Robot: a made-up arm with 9 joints. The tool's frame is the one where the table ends. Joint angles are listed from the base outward.
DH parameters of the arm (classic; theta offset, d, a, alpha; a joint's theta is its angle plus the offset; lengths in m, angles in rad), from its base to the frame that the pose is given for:
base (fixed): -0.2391 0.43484 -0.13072 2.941
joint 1: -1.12 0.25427 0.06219 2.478
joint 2: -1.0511 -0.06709 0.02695 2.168
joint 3: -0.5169 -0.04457 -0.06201 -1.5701
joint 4: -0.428 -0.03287 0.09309 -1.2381
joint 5: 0 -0.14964 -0.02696 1.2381
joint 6: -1.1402 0 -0.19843 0
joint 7: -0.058 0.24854 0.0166 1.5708
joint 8: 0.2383 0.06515 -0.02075 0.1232
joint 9: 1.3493 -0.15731 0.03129 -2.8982
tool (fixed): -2.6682 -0.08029 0 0
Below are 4 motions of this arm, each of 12 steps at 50 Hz.
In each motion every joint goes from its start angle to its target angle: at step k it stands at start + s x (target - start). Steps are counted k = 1, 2, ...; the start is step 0. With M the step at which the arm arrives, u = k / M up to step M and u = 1 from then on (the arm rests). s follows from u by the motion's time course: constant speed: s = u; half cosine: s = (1 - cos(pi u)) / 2; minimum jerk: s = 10 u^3 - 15 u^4 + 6 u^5.
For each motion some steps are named. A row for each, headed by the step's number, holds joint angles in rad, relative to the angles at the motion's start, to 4 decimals.
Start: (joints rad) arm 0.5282 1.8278 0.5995 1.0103 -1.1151 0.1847 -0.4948 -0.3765 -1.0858
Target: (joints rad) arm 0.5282 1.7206 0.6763 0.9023 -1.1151 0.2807 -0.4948 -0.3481 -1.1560
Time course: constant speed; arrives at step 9
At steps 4, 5, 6, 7, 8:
4: 0.0000 -0.0476 0.0341 -0.0480 0.0000 0.0427 0.0000 0.0126 -0.0312
5: 0.0000 -0.0596 0.0427 -0.0600 0.0000 0.0533 0.0000 0.0158 -0.0390
6: 0.0000 -0.0715 0.0512 -0.0720 0.0000 0.0640 0.0000 0.0189 -0.0468
7: 0.0000 -0.0834 0.0597 -0.0840 0.0000 0.0747 0.0000 0.0221 -0.0546
8: 0.0000 -0.0953 0.0683 -0.0960 0.0000 0.0853 0.0000 0.0252 -0.0624

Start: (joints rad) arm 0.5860 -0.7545 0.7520 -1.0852 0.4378 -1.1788 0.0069 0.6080 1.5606
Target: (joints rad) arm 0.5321 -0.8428 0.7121 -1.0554 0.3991 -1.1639 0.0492 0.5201 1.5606
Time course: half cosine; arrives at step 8
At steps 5, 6, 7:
5: -0.0373 -0.0610 -0.0276 0.0206 -0.0268 0.0103 0.0292 -0.0608 0.0000
6: -0.0460 -0.0754 -0.0341 0.0254 -0.0330 0.0127 0.0361 -0.0750 0.0000
7: -0.0518 -0.0849 -0.0384 0.0287 -0.0372 0.0143 0.0407 -0.0846 0.0000

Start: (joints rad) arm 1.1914 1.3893 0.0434 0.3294 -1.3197 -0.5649 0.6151 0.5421 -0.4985
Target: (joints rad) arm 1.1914 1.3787 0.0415 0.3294 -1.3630 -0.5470 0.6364 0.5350 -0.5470
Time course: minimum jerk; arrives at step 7
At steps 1, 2, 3, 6, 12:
1: 0.0000 -0.0002 0.0000 0.0000 -0.0010 0.0004 0.0005 -0.0002 -0.0011
2: 0.0000 -0.0015 -0.0003 0.0000 -0.0063 0.0026 0.0031 -0.0010 -0.0070
3: 0.0000 -0.0039 -0.0007 0.0000 -0.0159 0.0066 0.0078 -0.0026 -0.0178
6: 0.0000 -0.0104 -0.0019 0.0000 -0.0423 0.0175 0.0208 -0.0069 -0.0474
12: 0.0000 -0.0106 -0.0019 0.0000 -0.0433 0.0179 0.0213 -0.0071 -0.0485

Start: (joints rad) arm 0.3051 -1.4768 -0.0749 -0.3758 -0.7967 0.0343 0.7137 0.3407 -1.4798
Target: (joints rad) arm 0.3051 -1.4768 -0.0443 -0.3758 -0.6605 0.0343 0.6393 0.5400 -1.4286
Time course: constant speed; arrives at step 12
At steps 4, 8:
4: 0.0000 0.0000 0.0102 0.0000 0.0454 0.0000 -0.0248 0.0664 0.0171
8: 0.0000 0.0000 0.0204 0.0000 0.0908 0.0000 -0.0496 0.1329 0.0341

